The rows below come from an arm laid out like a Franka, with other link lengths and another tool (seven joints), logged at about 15 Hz.
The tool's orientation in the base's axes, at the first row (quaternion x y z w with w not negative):
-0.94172 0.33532 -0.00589 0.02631
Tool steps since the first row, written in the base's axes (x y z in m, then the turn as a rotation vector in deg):
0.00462 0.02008 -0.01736 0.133 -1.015 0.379
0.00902 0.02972 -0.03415 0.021 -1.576 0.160
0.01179 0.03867 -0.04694 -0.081 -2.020 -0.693
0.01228 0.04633 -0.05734 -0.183 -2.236 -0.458
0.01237 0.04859 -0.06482 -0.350 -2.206 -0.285
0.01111 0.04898 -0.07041 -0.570 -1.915 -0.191
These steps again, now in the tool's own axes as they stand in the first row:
-0.00899 -0.01752 0.01838 0.742 0.681 -0.421
-0.01156 -0.02686 0.03571 1.011 1.198 -0.231
-0.01499 -0.03485 0.04897 1.218 1.651 0.598
-0.01938 -0.04053 0.05972 1.274 1.870 0.350
-0.02069 -0.04194 0.06730 1.124 1.943 0.174
-0.02188 -0.04114 0.07286 0.769 1.852 0.087

